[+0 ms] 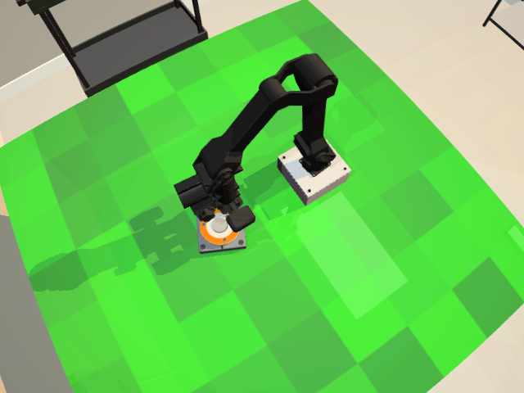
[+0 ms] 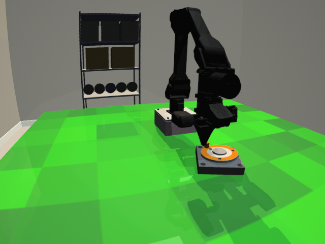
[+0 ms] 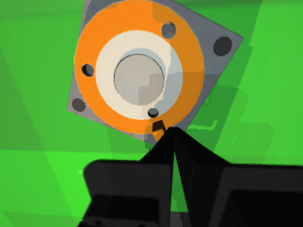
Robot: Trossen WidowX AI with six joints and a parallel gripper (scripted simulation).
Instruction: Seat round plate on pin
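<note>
Right now the base is 50 mm ahead of my gripper tip, 20 mm to the left of it and 20 mm below it.
</note>
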